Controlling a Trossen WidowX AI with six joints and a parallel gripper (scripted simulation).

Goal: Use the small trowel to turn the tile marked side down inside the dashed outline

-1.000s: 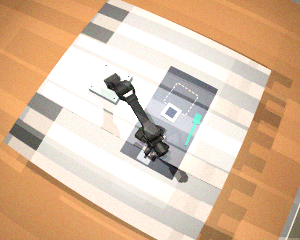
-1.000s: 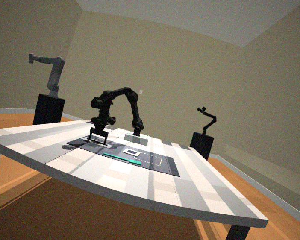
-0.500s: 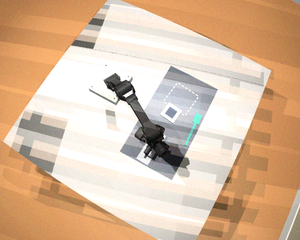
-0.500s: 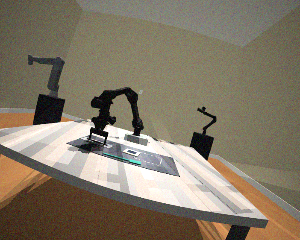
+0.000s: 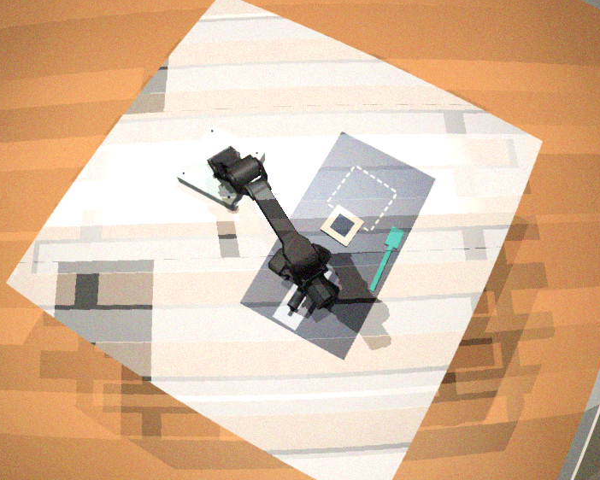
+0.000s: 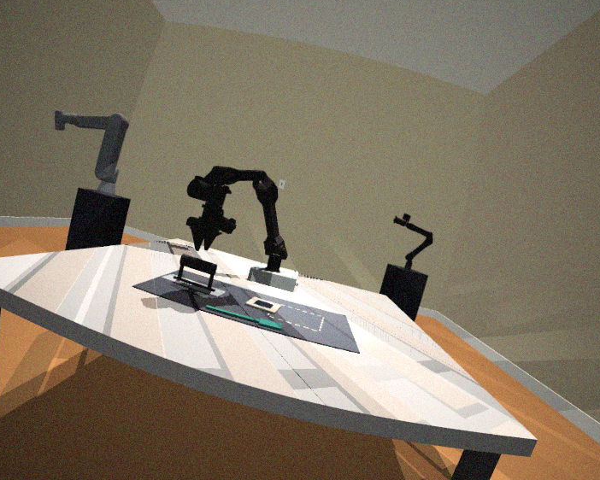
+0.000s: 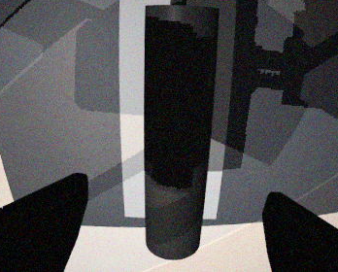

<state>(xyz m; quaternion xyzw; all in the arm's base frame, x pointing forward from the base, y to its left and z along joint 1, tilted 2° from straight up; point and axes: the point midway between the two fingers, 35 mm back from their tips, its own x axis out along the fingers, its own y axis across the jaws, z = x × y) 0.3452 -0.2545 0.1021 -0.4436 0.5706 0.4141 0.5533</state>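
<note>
Right now the black-handled tool is 20 mm to the left of my gripper tip and 80 mm below it. From my gripper tip the other things lie so: cream tile (40 mm ahead, 240 mm to the left, 110 mm below); dark mat (50 mm ahead, 200 mm to the left, 140 mm below); teal trowel (190 mm ahead, 210 mm to the left, 110 mm below).
</note>
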